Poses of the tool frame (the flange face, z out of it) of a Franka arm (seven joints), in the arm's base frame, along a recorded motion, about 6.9 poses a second.
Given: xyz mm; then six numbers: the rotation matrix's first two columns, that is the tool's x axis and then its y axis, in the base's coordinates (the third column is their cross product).
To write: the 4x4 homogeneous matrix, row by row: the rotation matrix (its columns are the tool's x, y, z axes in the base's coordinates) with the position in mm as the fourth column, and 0 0 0 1 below. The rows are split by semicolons. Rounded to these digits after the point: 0 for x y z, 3 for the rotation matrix.
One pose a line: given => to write
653 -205 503 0.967 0.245 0.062 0.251 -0.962 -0.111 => 0.967 0.251 0.032 653; 0.245 -0.962 0.123 -205; 0.062 -0.111 -0.992 503; 0 0 0 1
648 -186 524 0.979 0.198 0.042 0.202 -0.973 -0.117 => 0.979 0.202 0.018 648; 0.198 -0.973 0.123 -186; 0.042 -0.117 -0.993 524; 0 0 0 1
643 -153 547 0.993 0.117 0.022 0.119 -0.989 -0.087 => 0.993 0.119 0.012 643; 0.117 -0.989 0.089 -153; 0.022 -0.087 -0.996 547; 0 0 0 1
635 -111 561 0.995 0.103 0.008 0.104 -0.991 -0.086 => 0.995 0.104 -0.001 635; 0.103 -0.991 0.086 -111; 0.008 -0.086 -0.997 561; 0 0 0 1
